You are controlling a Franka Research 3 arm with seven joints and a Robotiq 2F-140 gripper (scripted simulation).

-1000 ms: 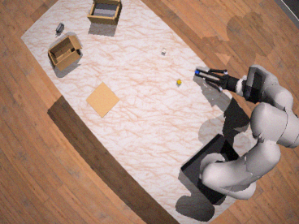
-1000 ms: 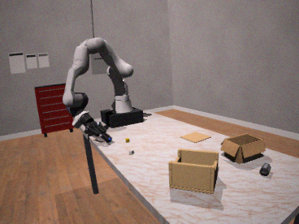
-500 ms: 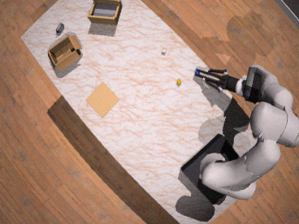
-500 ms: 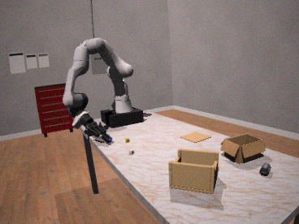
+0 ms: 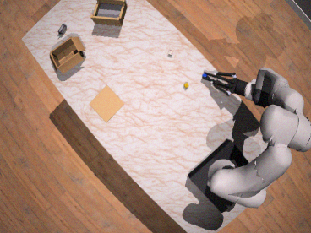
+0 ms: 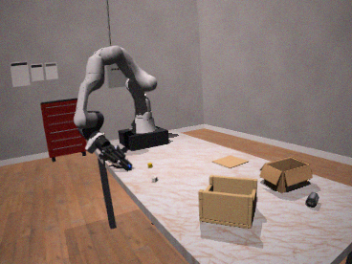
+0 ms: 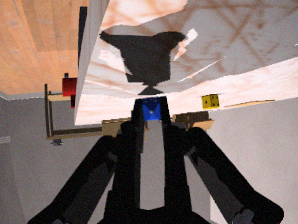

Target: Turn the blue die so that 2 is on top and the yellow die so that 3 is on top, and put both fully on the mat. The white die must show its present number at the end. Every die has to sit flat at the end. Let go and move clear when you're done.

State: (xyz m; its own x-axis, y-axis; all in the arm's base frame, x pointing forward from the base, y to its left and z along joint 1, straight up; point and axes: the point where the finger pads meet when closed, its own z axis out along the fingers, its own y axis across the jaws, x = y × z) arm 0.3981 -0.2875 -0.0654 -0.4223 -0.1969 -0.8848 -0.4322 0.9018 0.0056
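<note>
Now: the blue die 20 mm ahead of my hand, 10 mm to the left of it and 10 mm below it. The rest, counted from my hand: yellow die (50 mm ahead, 120 mm to the left, 20 mm below); white die (230 mm ahead, 60 mm to the left, 20 mm below); tan mat (260 mm ahead, 490 mm to the left, 30 mm below).
</note>
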